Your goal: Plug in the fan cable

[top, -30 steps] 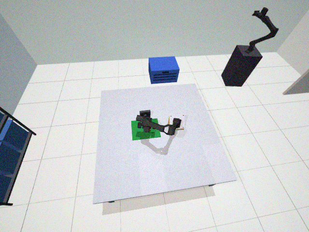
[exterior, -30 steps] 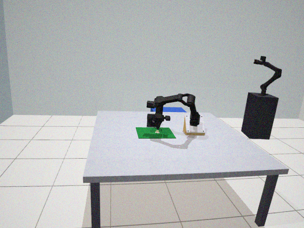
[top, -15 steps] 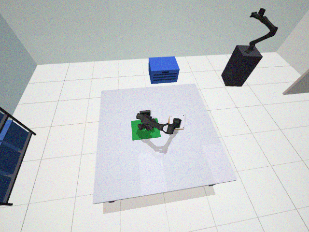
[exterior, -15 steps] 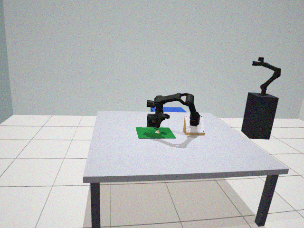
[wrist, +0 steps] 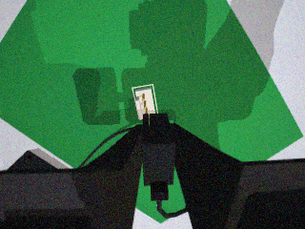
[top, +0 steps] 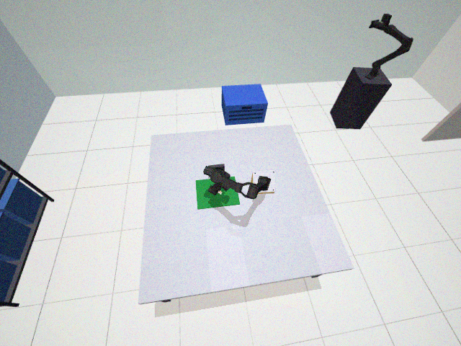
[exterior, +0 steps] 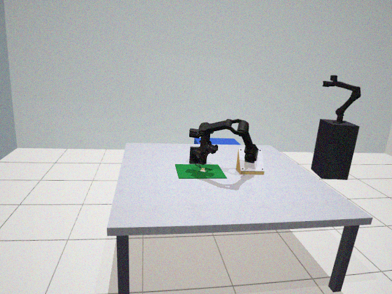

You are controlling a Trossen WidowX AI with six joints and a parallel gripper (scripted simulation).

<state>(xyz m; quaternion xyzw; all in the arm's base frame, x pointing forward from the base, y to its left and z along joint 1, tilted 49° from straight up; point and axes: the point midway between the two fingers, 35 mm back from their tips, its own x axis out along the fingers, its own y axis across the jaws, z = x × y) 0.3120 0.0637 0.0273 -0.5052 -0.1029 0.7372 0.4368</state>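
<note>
My gripper tip is now 1 cm to the left of the white four-pin header and 7 cm above it. Round my gripper tip: green board 2 cm ahead, 1 cm to the right, 8 cm below; black fan 3 cm ahead, 16 cm to the right, 1 cm below; dark fan plug 1 cm ahead, 1 cm above.
</note>
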